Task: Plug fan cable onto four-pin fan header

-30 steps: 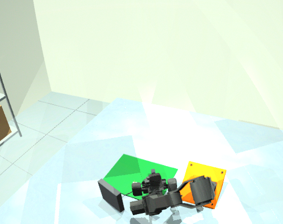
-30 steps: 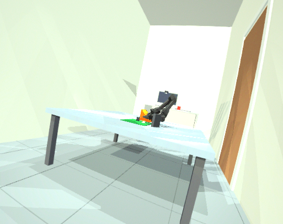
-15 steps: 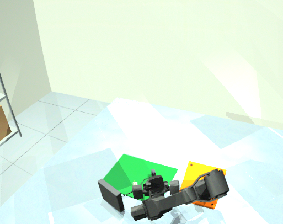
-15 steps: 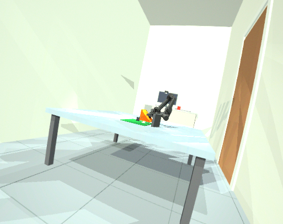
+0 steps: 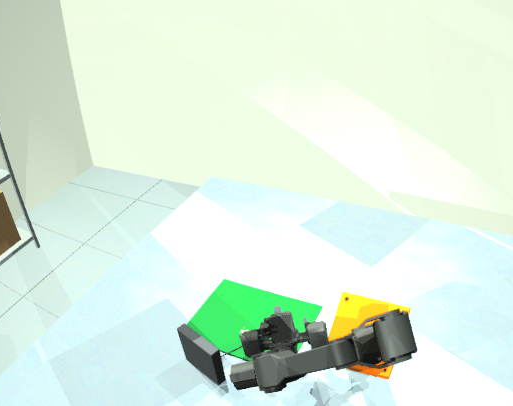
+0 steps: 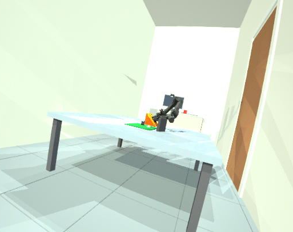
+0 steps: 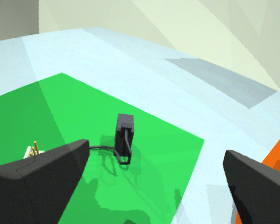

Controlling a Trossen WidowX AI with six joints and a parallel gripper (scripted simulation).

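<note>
Right now my gripper tip is 6 cm short of the dark grey fan plug, 7 cm to the left of it and 7 cm above it. From my gripper tip the other things lie so: fan: 15 cm ahead, 14 cm to the left, 3 cm below; then green board: 12 cm ahead, 4 cm to the right, 10 cm below; then white four-pin header: 11 cm ahead, 2 cm to the left, 9 cm below.
</note>
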